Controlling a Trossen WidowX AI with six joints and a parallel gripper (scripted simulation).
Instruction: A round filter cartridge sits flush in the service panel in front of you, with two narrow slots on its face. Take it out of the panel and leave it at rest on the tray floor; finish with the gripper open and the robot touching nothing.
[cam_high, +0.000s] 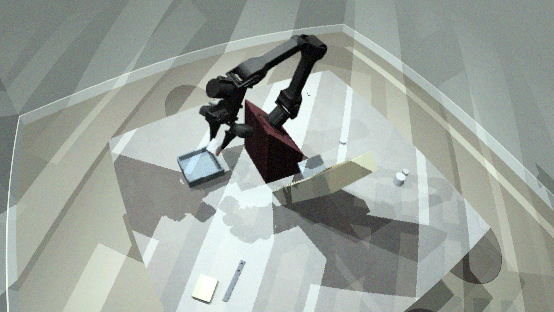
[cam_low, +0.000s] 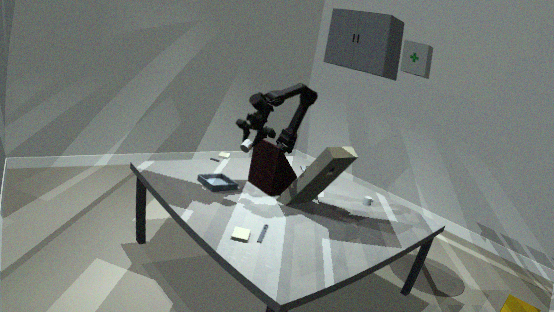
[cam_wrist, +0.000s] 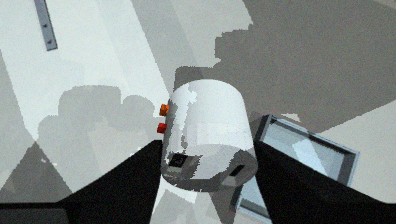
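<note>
The shallow blue-grey tray lies 250 mm below my gripper tip, 160 mm behind it and 40 mm to the right of it. Also, from my gripper tip: round filter cartridge: right at my gripper tip.
</note>
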